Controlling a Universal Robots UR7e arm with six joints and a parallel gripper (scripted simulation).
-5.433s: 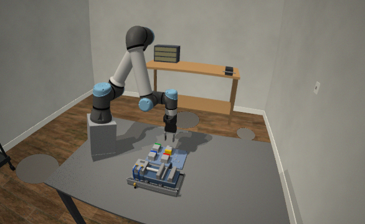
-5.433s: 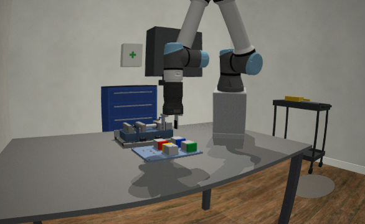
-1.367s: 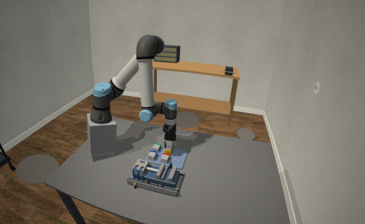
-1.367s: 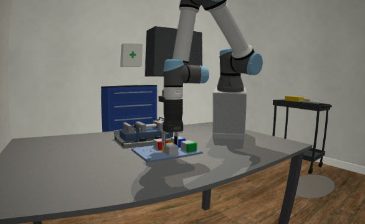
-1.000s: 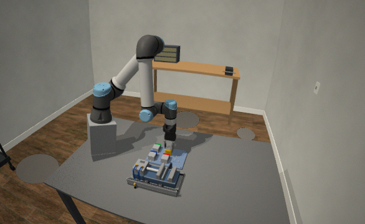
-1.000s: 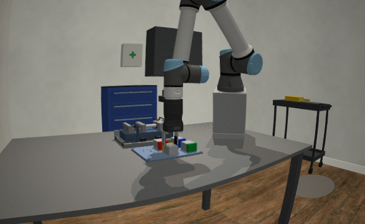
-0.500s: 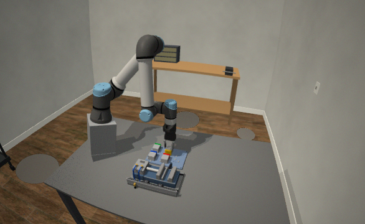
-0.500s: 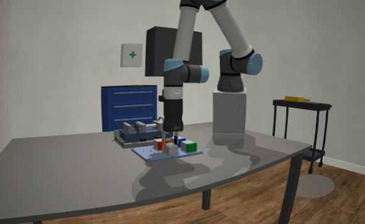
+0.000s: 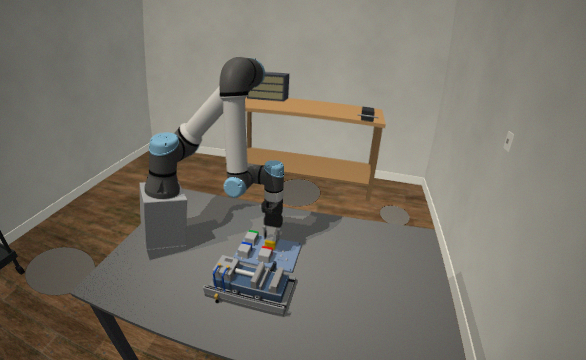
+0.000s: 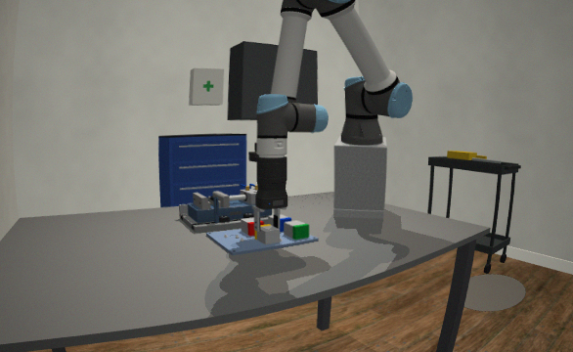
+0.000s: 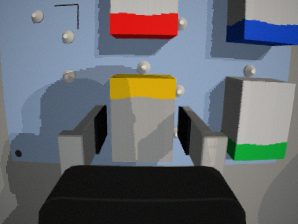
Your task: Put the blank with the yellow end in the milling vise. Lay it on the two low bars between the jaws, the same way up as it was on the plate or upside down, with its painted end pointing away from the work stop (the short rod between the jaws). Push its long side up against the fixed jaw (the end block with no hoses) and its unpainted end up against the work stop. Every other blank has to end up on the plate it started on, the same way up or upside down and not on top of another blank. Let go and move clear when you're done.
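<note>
Now: hand 30 mm above the yellow-ended blank. From my hand the other things lie so: light blue plate (40 mm to the right, 50 mm below); then green-ended blank (90 mm behind, 20 mm to the right, 30 mm below); then red-ended blank (10 mm ahead, 90 mm to the right, 30 mm below).
</note>
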